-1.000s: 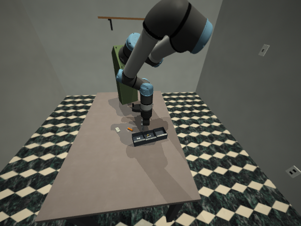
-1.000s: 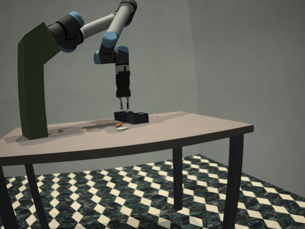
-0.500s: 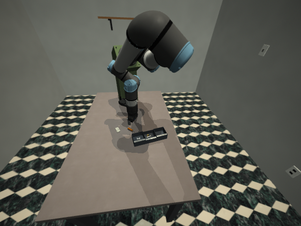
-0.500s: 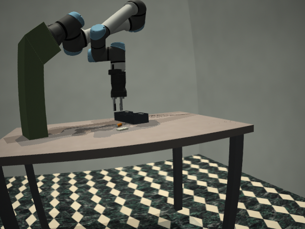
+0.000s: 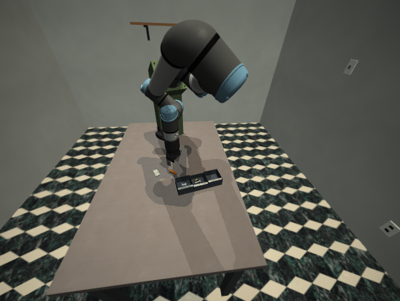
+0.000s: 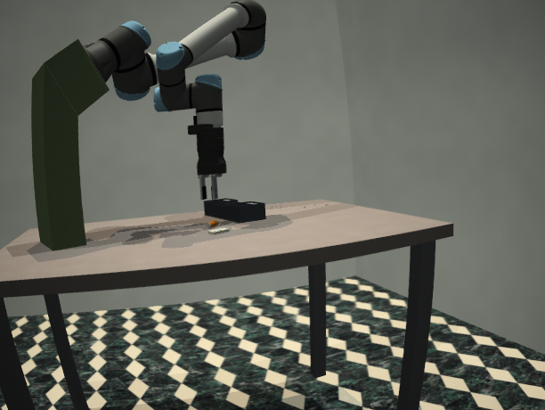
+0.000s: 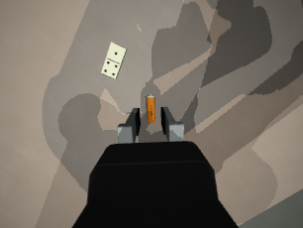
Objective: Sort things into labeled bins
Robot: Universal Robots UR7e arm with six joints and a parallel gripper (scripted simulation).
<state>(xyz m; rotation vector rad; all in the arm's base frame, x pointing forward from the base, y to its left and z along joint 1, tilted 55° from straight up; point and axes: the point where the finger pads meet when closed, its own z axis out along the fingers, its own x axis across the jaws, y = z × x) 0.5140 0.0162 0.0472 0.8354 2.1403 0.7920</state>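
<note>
Now: hand 10 mm to the right of the orange battery and 90 mm above it. From my hand the other things lie so: white domino (10 mm ahead, 90 mm to the right, 90 mm below); grey bolt (70 mm ahead, 160 mm to the left, 80 mm below); brass nut (60 mm ahead, 150 mm to the left, 80 mm below).
</note>
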